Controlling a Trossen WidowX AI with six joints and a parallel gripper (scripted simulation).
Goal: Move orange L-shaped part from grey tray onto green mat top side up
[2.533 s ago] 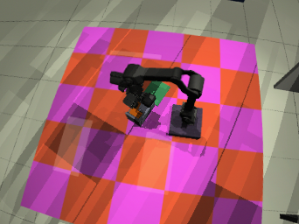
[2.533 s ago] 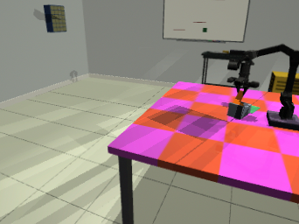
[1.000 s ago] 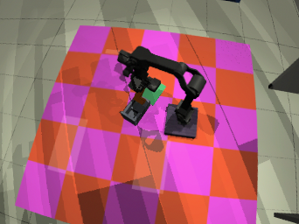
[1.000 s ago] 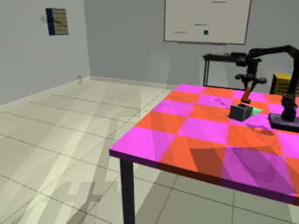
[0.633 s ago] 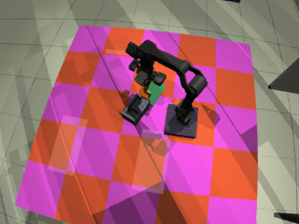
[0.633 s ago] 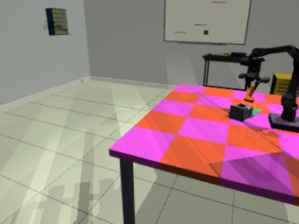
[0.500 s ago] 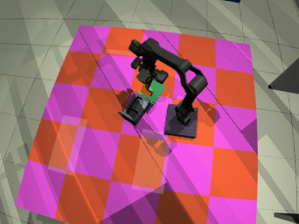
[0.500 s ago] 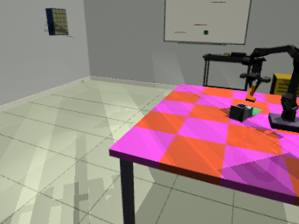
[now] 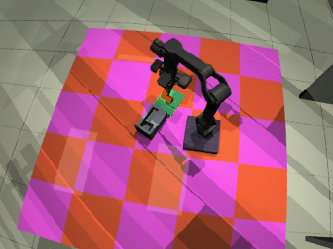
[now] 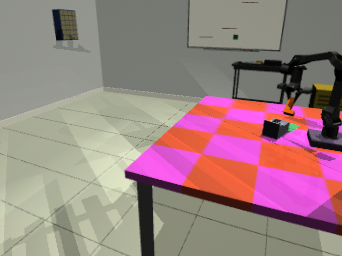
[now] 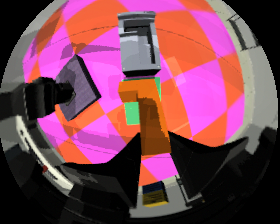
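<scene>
My gripper tip is 17 cm above the green mat, 2 cm to the right of it and 1 cm short of it. The rest, counted from my gripper tip: orange L-shaped part (4 cm to the left, 3 cm below).
</scene>
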